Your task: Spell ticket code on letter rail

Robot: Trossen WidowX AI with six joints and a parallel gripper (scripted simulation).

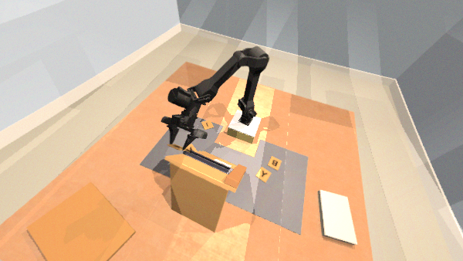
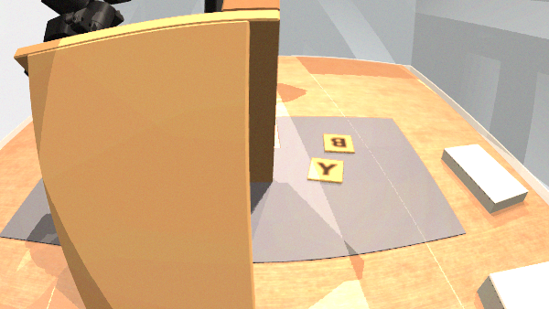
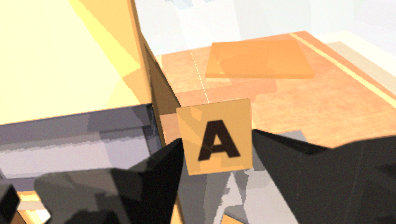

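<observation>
My gripper tip is 7 cm past the white ticket, 18 cm to the right of it and 8 cm above it. The rest, counted from my gripper tip: grey mat: 18 cm behind, 18 cm to the left, 17 cm below; then flat orange panel: 37 cm ahead, 14 cm to the right, 16 cm below; then letter tile: right at my gripper tip.
</observation>
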